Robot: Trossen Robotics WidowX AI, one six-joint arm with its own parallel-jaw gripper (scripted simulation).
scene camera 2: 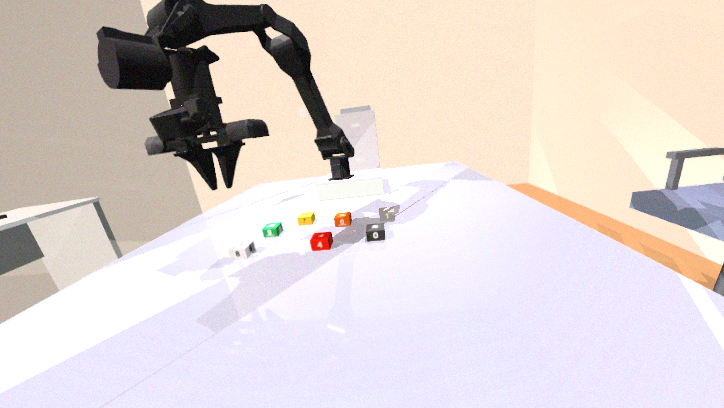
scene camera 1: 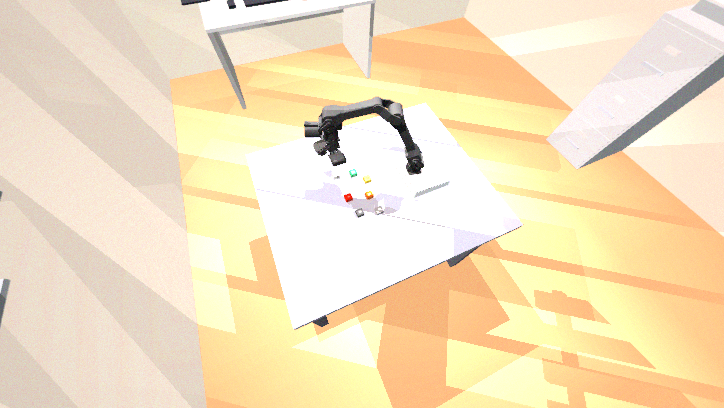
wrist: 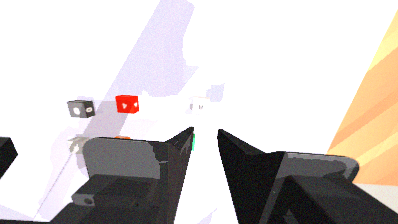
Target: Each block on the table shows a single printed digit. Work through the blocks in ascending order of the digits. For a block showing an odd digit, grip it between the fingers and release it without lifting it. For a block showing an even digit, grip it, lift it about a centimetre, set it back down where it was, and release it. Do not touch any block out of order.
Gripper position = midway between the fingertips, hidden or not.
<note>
In view: the gripper (scene camera 2: 222,189).
The gripper also shows in the wrist view (wrist: 205,131).
</note>
